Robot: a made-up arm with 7 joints.
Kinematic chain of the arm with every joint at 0, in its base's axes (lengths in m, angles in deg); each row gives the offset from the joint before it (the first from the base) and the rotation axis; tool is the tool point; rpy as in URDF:
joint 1: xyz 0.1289 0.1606 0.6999 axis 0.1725 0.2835 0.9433
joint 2: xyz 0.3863 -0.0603 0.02 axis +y
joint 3: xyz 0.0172 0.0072 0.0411 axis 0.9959 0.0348 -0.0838
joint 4: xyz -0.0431 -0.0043 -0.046 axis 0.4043 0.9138 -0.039
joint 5: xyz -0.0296 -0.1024 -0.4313 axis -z
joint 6: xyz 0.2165 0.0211 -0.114 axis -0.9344 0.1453 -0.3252
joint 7: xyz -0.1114 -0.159 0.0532 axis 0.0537 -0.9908 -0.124
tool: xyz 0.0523 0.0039 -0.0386 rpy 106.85 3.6 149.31
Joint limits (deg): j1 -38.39..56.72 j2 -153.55..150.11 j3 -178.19..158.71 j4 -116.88..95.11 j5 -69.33..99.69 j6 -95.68..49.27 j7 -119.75..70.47
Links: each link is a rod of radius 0.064 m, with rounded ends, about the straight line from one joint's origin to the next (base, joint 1, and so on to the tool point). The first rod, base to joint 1, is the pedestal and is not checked.
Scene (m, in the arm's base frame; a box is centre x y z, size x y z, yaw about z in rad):
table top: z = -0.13
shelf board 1: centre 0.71 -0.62 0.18 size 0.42 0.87 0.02 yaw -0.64
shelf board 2: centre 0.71 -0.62 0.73 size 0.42 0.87 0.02 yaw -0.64
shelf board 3: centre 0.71 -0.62 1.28 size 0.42 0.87 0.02 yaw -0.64
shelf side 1: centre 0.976 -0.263 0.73 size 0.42 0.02 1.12 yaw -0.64
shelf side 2: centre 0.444 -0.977 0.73 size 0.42 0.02 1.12 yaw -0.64
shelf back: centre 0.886 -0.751 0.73 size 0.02 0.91 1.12 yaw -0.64
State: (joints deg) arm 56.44 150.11 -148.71 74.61 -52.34 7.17 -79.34
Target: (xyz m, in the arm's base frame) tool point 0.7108 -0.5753 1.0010
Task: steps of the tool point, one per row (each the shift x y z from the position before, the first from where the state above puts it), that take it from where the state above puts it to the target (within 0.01 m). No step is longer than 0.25 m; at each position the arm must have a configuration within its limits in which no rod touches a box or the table.
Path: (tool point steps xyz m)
1: 0.0264 -0.0323 0.2088
2: -0.0488 -0.0547 0.1906
3: -0.1054 -0.0634 0.1387
4: -0.1273 -0.0596 0.0765
5: 0.0640 -0.1577 0.0221
6: 0.0086 -0.1898 0.0149
7: -0.0612 -0.1904 0.0002
8: -0.1231 -0.1565 -0.0171
9: -0.1590 -0.1000 -0.0306
10: 0.1210 -0.0728 0.0613
11: 0.1120 -0.0780 -0.0024
12: 0.0794 -0.0820 -0.0589

